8 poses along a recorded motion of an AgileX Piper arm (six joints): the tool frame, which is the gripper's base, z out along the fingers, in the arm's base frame.
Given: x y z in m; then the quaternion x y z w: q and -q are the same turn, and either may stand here.
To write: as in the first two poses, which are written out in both.
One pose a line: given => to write
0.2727, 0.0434, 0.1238, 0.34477, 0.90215, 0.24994, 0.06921 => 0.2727, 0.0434, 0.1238, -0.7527, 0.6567, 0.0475, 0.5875, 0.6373, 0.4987
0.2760, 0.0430, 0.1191, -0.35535, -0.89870, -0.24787, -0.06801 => 0.2760, 0.0430, 0.1191, -0.7382, 0.6724, 0.0539, 0.6050, 0.6246, 0.4939
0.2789, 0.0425, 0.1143, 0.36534, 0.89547, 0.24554, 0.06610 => 0.2789, 0.0425, 0.1143, -0.7243, 0.6868, 0.0610, 0.6218, 0.6125, 0.4880
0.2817, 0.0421, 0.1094, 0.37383, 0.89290, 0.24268, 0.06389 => 0.2817, 0.0421, 0.1094, -0.7123, 0.6986, 0.0673, 0.6366, 0.6027, 0.4811
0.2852, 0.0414, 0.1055, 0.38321, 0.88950, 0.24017, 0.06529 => 0.2852, 0.0414, 0.1055, -0.6978, 0.7131, 0.0679, 0.6504, 0.5909, 0.4773
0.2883, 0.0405, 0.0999, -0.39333, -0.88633, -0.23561, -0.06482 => 0.2883, 0.0405, 0.0999, -0.6822, 0.7278, 0.0704, 0.6667, 0.5796, 0.4686
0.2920, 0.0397, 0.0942, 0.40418, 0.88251, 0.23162, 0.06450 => 0.2920, 0.0397, 0.0942, -0.6650, 0.7433, 0.0734, 0.6835, 0.5660, 0.4610
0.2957, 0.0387, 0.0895, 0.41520, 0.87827, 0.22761, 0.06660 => 0.2957, 0.0387, 0.0895, -0.6463, 0.7596, 0.0720, 0.6990, 0.5516, 0.4551
